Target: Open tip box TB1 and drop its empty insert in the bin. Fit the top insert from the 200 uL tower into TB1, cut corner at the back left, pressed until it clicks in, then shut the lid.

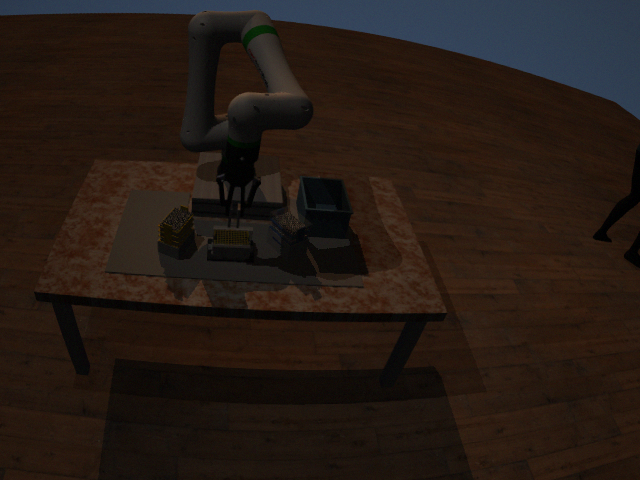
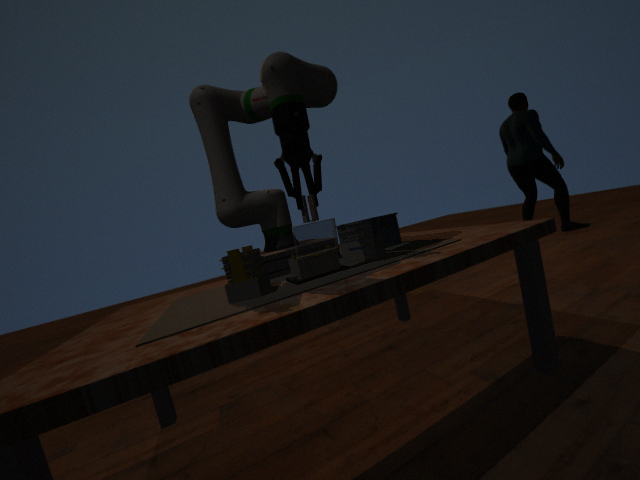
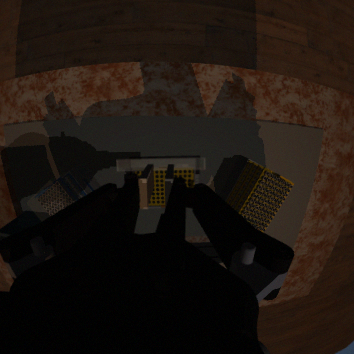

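Tip box TB1 (image 1: 231, 252) (image 2: 316, 262) stands mid-mat. Its clear lid (image 1: 218, 228) (image 2: 315, 230) (image 3: 192, 163) is swung up, roughly upright, with its free edge on top. A yellow insert with dark, empty-looking holes (image 1: 232, 237) (image 3: 160, 195) sits in the box. My gripper (image 1: 234, 222) (image 2: 310, 214) (image 3: 160, 174) points down above the box, shut on the lid at its raised edge; the grip itself is small and dark. The yellow tower (image 1: 175, 232) (image 2: 242, 266) (image 3: 265, 195), which I take for the 200 uL one, holds stacked inserts. The bin (image 1: 331, 219) (image 2: 390, 229) stands behind the blue tower.
A blue tower of inserts (image 1: 289, 227) (image 3: 57, 197) stands between the box and the bin. The grey mat (image 1: 134, 263) lies on the table (image 1: 77, 268). The arm's base block (image 1: 266, 193) is behind the box. A person (image 2: 524, 144) is beyond the table.
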